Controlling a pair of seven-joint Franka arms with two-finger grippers.
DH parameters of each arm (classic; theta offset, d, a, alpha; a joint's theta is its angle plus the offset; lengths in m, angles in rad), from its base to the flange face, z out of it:
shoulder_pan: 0 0.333 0 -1.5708
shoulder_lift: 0 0 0 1.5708
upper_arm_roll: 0 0.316 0.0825 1.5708
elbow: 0 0 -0.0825 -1.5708
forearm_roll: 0 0.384 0 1.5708
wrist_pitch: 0 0 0.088 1.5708
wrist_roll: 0 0.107 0 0
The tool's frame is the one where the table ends.
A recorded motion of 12 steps. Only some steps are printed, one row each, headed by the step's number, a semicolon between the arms.
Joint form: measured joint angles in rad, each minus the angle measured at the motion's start. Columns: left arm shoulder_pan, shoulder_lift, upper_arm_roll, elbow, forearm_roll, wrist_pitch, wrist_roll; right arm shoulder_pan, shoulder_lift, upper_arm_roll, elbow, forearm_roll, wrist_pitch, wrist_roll.
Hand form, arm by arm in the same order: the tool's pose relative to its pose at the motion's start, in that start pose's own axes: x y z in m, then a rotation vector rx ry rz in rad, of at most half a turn. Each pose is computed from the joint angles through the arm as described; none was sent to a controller.
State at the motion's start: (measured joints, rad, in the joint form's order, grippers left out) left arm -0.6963 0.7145 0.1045 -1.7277 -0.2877 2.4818 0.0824; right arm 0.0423 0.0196 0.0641 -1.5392 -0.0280 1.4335 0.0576
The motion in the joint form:
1: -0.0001 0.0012 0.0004 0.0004 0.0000 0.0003 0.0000; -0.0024 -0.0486 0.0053 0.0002 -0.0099 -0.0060 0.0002
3: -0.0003 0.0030 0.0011 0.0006 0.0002 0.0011 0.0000; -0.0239 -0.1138 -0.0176 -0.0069 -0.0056 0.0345 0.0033
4: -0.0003 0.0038 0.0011 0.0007 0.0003 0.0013 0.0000; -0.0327 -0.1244 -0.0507 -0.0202 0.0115 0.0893 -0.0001
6: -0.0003 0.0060 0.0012 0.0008 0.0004 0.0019 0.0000; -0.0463 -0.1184 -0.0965 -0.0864 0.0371 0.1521 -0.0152
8: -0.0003 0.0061 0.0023 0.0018 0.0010 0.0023 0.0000; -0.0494 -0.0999 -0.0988 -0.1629 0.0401 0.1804 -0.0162
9: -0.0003 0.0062 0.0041 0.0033 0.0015 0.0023 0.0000; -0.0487 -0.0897 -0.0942 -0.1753 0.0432 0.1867 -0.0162
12: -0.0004 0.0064 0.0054 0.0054 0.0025 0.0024 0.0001; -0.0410 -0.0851 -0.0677 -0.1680 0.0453 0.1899 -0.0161
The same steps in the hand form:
1: 0.0000 -0.0003 0.0006 0.0005 -0.0004 -0.0002; -0.0182 0.0004 -0.0237 -0.0106 0.0434 0.0006
3: -0.0002 -0.0007 0.0015 0.0015 -0.0010 -0.0005; -0.0383 0.0240 -0.0549 -0.0002 0.1401 0.0492
4: -0.0002 -0.0008 0.0020 0.0018 -0.0015 -0.0005; -0.0367 0.0446 -0.0587 0.0224 0.1905 0.0848
6: -0.0005 -0.0011 0.0033 0.0024 -0.0029 -0.0007; -0.0257 0.0736 -0.0305 0.0528 0.1802 0.1256
8: -0.0001 -0.0016 0.0029 0.0034 -0.0014 -0.0008; -0.0139 0.0750 0.0120 0.0570 0.1135 0.1292
9: 0.0006 -0.0025 0.0022 0.0047 0.0003 -0.0014; -0.0095 0.0716 0.0222 0.0594 0.0973 0.1238
12: 0.0014 -0.0030 0.0014 0.0060 0.0025 -0.0010; -0.0066 0.0528 0.0199 0.0572 0.1036 0.0901

